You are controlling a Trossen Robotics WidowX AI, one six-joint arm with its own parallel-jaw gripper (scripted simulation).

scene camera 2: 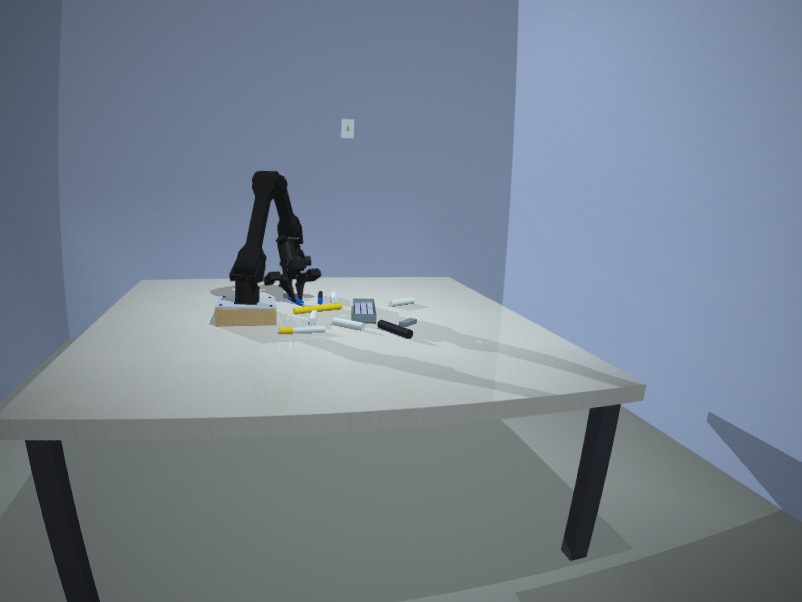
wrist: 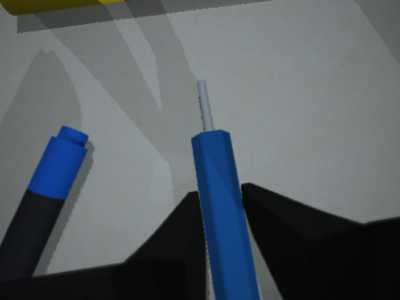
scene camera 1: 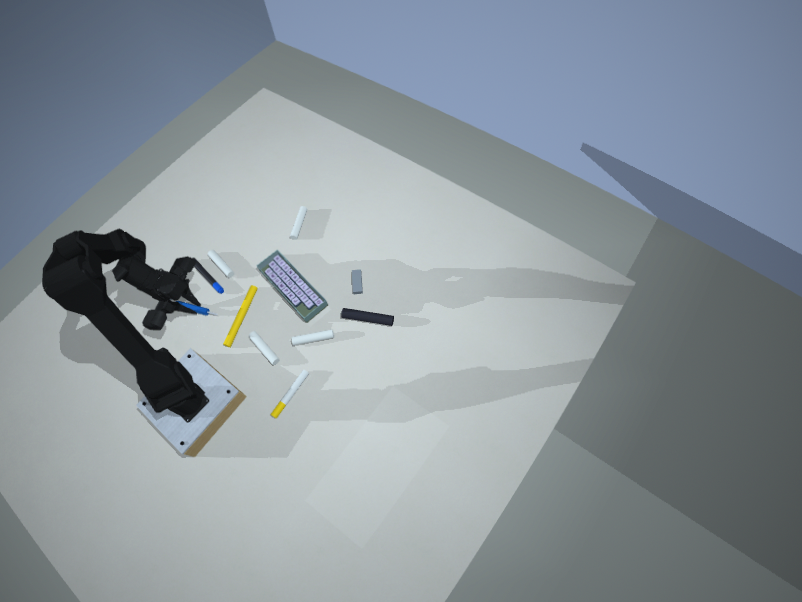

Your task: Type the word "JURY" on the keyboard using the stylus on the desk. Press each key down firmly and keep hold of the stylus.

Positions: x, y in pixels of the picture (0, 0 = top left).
Labels:
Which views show my gripper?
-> Scene camera 2, the wrist view and scene camera 1: all of them.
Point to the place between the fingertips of my gripper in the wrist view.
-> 220, 197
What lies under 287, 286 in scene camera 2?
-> My gripper.

